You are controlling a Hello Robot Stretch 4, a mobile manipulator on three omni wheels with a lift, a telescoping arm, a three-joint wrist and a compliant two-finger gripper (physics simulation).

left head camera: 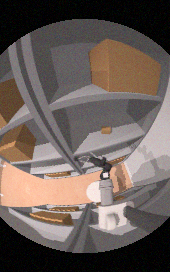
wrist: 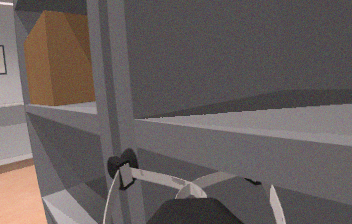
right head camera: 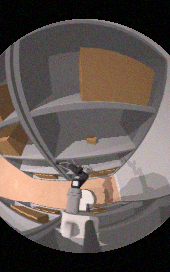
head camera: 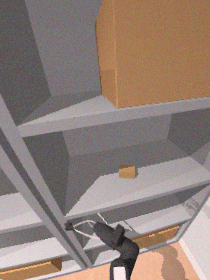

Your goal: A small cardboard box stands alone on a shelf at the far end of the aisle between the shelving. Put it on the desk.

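Pixels of known places: robot's base at its link origin: (left head camera: 97, 190) (right head camera: 81, 198).
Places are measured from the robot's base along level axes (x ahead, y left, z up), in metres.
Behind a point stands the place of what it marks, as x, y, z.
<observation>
The small cardboard box (head camera: 127, 172) @[0.574, -0.087, 1.009] (left head camera: 106, 130) @[0.572, -0.090, 1.006] (right head camera: 91, 140) @[0.571, -0.091, 1.006] sits upright on a grey shelf board (head camera: 100, 194) @[0.475, 0.070, 0.963] (wrist: 300, 120) @[0.453, 0.094, 0.963], set back from its front edge. It does not show in the wrist view. My gripper (head camera: 85, 220) (left head camera: 85, 156) (wrist: 188, 159) @[0.415, 0.203, 0.913] is open, with its fingers apart and no object between them. It is left of the box and lower, at the shelf's front edge beside the upright. In the wrist view one fingertip is in front of the upright; the other is mostly hidden by the shelf edge. The desk does not show.
A grey upright (head camera: 47, 200) @[0.362, 0.262, 1.106] (wrist: 117, 75) @[0.362, 0.262, 1.014] stands close to the left fingertip. A large cardboard box (head camera: 160, 55) @[0.463, -0.150, 1.546] (left head camera: 130, 70) @[0.464, -0.157, 1.544] (right head camera: 117, 75) @[0.472, -0.199, 1.560] stands on the shelf above. Another box (wrist: 60, 60) @[0.333, 0.696, 1.092] stands in the neighbouring bay. A pale wall (right head camera: 145, 150) @[0.438, -0.657, 1.020] borders the shelving at right.
</observation>
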